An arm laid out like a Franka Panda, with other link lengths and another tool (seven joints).
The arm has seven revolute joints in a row. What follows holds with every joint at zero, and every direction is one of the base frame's.
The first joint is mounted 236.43 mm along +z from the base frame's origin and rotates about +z.
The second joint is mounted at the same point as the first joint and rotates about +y.
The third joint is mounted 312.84 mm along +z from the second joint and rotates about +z.
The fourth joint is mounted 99 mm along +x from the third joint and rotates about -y.
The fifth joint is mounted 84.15 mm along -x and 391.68 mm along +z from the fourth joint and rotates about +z.
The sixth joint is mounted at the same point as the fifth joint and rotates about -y.
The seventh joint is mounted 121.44 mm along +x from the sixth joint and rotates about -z.
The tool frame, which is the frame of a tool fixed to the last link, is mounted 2 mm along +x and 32 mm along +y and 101.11 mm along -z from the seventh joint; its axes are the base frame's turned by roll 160.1, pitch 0 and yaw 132.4 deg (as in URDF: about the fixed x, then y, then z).
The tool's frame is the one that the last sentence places.
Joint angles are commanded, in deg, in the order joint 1, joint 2, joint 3, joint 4, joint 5, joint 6, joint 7. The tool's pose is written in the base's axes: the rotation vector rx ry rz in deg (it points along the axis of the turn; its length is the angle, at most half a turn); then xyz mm. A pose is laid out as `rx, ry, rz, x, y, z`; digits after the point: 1 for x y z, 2 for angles.
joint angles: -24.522, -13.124, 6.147, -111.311, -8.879, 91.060, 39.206
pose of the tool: 128.80, 102.45, -0.41, 530.2, -163.3, 469.6
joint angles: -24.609, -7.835, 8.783, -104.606, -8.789, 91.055, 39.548
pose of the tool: 126.01, 104.19, 1.50, 568.1, -148.2, 478.8
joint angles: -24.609, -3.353, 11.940, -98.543, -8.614, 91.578, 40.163
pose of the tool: 122.64, 105.93, 4.62, 602.8, -124.0, 489.7
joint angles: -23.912, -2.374, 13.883, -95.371, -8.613, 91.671, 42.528
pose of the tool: 120.86, 104.68, 6.97, 616.1, -98.7, 509.2
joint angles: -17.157, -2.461, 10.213, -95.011, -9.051, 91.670, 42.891
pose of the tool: 117.92, 107.21, 7.78, 620.2, -66.9, 513.8
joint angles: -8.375, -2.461, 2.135, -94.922, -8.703, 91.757, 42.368
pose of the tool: 117.15, 108.58, 8.96, 620.7, -60.0, 515.3
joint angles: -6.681, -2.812, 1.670, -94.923, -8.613, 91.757, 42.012
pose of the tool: 115.60, 110.07, 9.73, 620.0, -46.2, 519.1
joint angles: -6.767, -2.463, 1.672, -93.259, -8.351, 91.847, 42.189
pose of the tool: 115.26, 108.98, 11.22, 622.8, -47.0, 531.2
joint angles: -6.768, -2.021, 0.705, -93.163, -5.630, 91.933, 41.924
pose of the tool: 117.73, 108.94, 13.77, 624.7, -53.2, 528.0
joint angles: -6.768, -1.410, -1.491, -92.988, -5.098, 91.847, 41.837
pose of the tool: 120.29, 107.07, 13.47, 625.3, -76.9, 522.9
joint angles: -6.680, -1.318, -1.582, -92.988, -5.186, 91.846, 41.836
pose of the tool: 120.29, 107.11, 13.29, 625.7, -77.2, 521.9
